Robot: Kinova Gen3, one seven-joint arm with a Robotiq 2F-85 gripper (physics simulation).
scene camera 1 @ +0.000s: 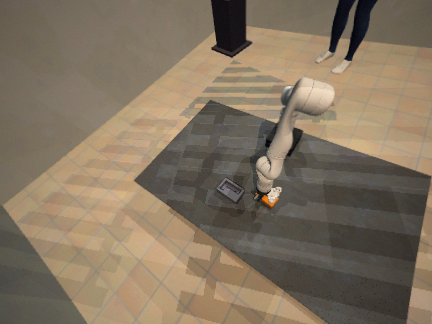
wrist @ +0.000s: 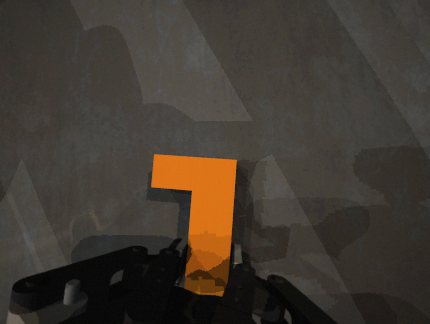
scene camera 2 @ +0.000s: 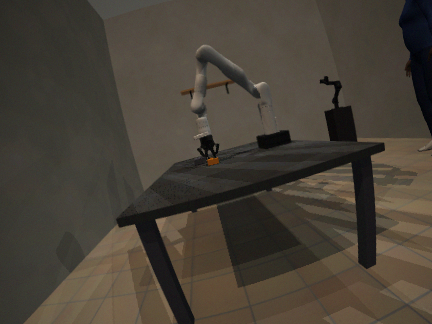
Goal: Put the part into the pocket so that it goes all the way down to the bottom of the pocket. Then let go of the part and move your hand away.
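Frame: origin at the arm's base, x ahead, y left, z up, level; millimetres.
Where they show: gripper, fingertip midpoint: [scene camera 1: 261, 197] [wrist: 211, 250]; arm's base, origin of the base link: [scene camera 2: 271, 133].
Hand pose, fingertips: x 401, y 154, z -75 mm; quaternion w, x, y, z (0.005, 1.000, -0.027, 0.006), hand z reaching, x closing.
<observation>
Each offset is from my fingertips to the top centre of the thing. Level surfaces: height alone.
The orange L-shaped part @(dx -16, dy +19, dz +26 mm) [scene camera 1: 270, 202] [scene camera 2: 213, 162] [wrist: 212, 192] is between the fingers of my gripper [scene camera 2: 210, 157] [wrist: 211, 250]. The gripper is shut on the end of its long leg. The short leg is at the far end and points left in the wrist view. The part is level, at or just above the table top; any small gap is hard to tell. The grey block with the pocket @(dx +89, dy -155, dz +32 mm) [scene camera 1: 237, 197] lies apart from the part, to its left in scene camera 1. Its pocket is empty and faces up. The block does not show in the wrist view.
The dark table @(dz -5 mm) [scene camera 1: 350, 210] [scene camera 2: 250, 175] carries the arm's black base [scene camera 2: 273, 139] behind the gripper. A black pedestal [scene camera 1: 230, 27] [scene camera 2: 341, 123] and a standing person [scene camera 1: 357, 27] [scene camera 2: 421, 40] are beyond the table.
</observation>
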